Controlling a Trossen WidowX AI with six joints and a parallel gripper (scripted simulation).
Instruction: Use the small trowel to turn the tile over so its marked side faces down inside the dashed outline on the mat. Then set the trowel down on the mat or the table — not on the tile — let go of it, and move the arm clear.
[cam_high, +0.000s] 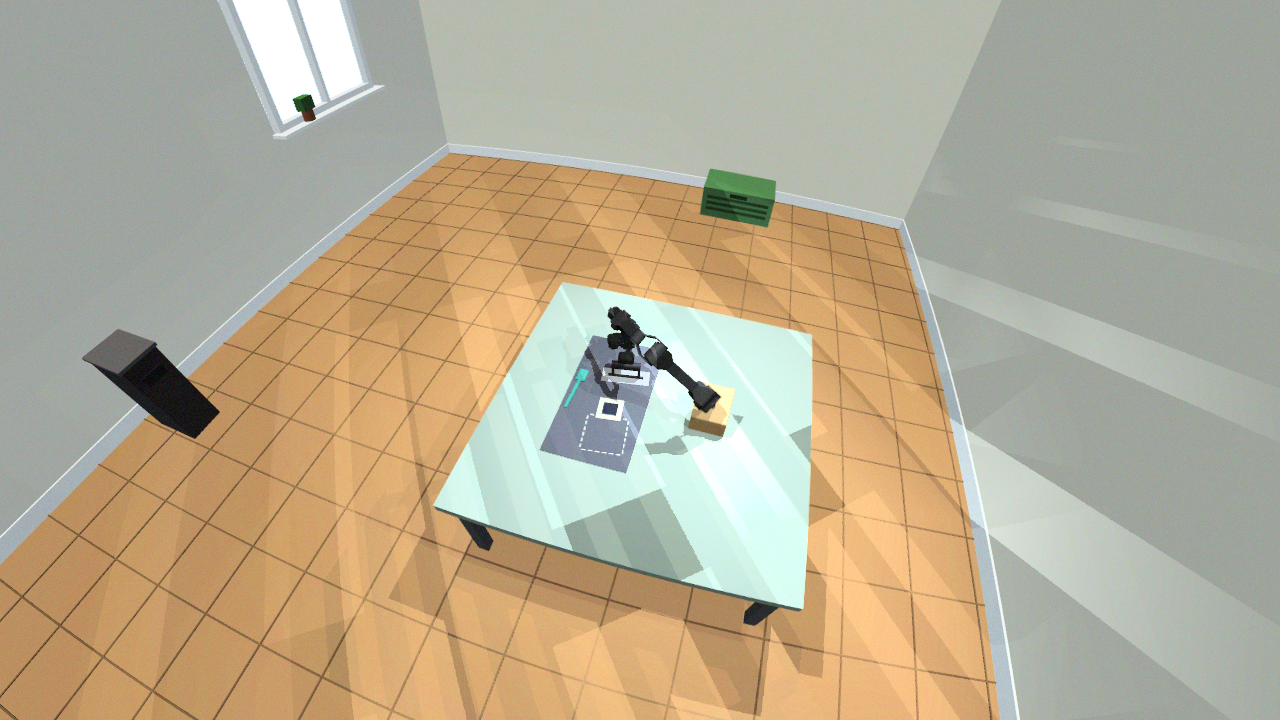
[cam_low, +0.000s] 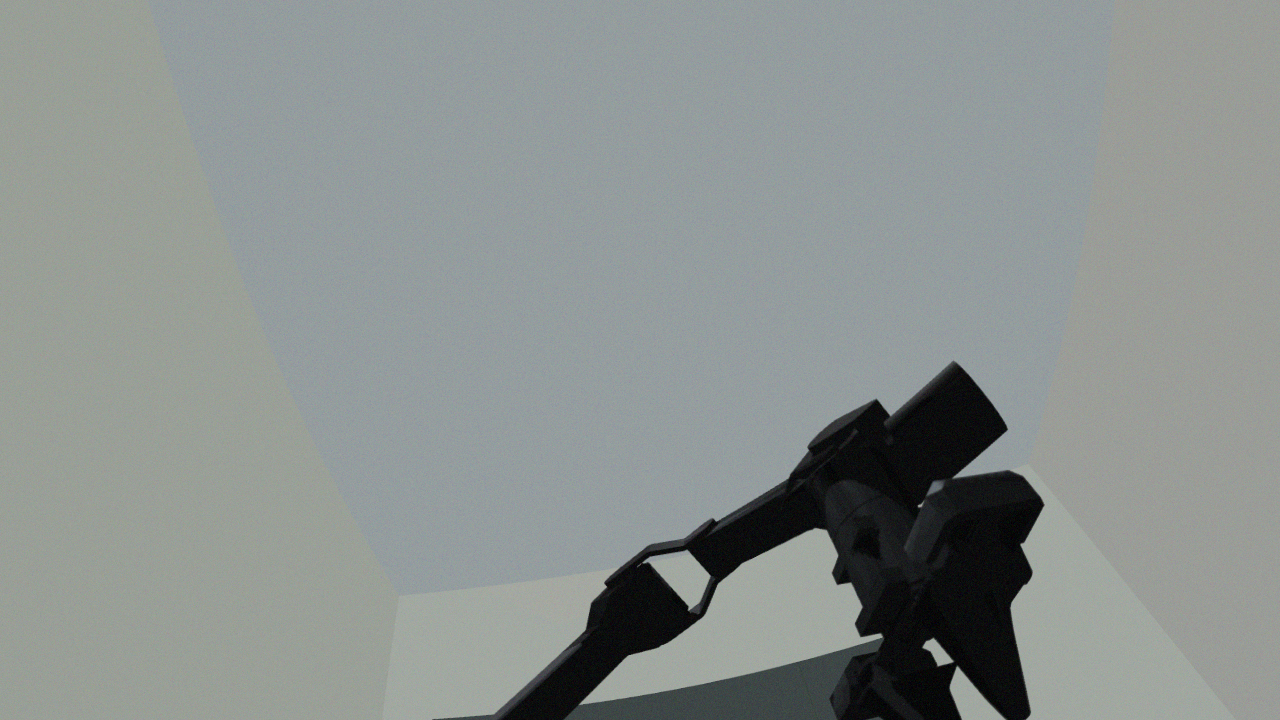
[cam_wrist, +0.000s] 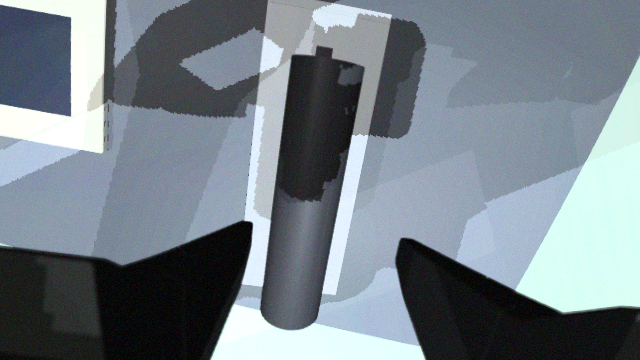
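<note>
Now: the trowel 7 cm below my gripper tip, 2 cm ahead of it and 1 cm to the left of it. Also, from my gripper tip: teal tool (19 cm ahead, 10 cm to the left, 10 cm below); dark grey mat (13 cm to the left, 13 cm below, 5 cm ahead); white tile (19 cm to the left, 10 cm below, 3 cm ahead).
</note>
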